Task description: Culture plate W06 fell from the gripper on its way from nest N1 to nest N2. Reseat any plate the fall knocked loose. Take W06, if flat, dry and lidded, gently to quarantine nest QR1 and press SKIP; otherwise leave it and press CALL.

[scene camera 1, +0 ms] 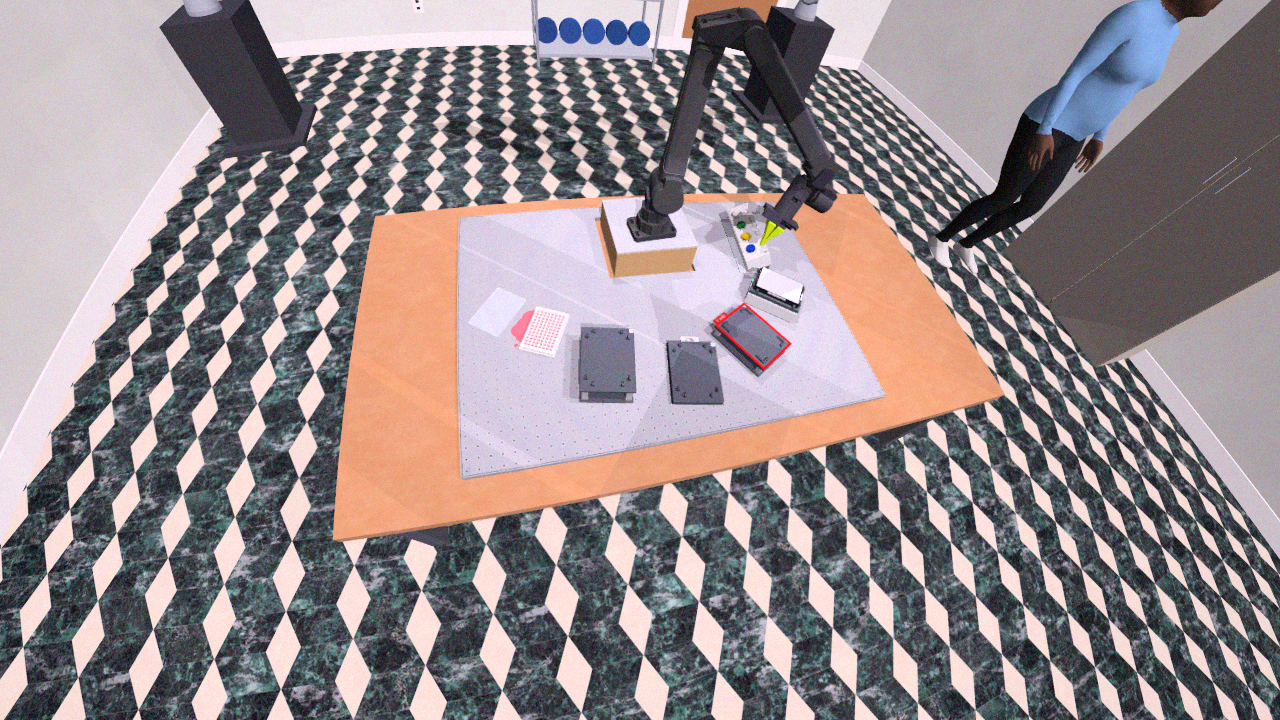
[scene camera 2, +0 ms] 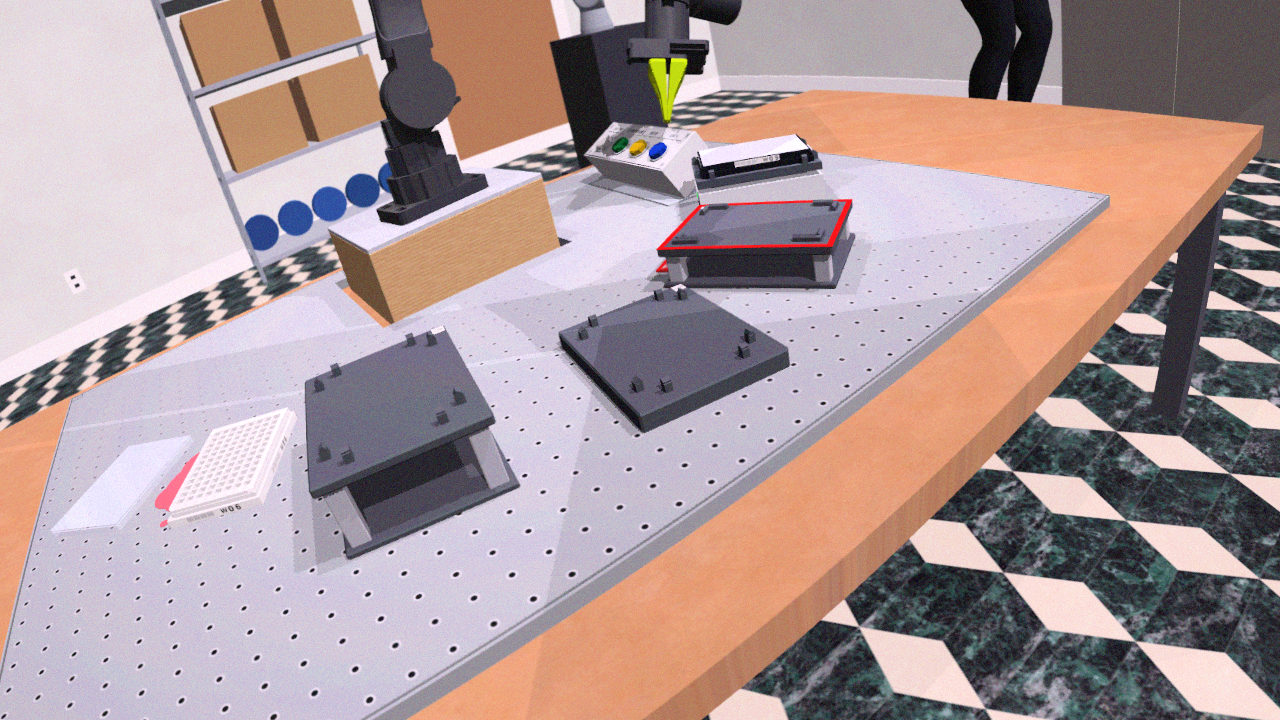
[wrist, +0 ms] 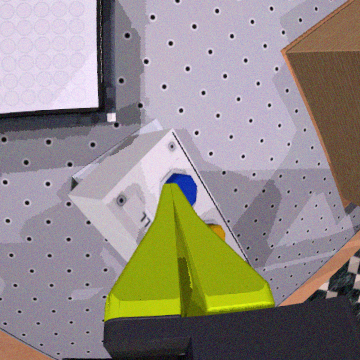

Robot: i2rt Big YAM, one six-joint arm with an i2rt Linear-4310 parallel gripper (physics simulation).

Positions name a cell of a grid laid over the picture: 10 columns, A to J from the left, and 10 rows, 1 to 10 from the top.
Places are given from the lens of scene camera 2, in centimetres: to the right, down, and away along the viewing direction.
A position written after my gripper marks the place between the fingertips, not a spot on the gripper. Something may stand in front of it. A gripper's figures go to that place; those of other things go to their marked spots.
my gripper (scene camera 2: F2): 3, -30, 86
flat lid (scene camera 2: A8): -46, 13, 51
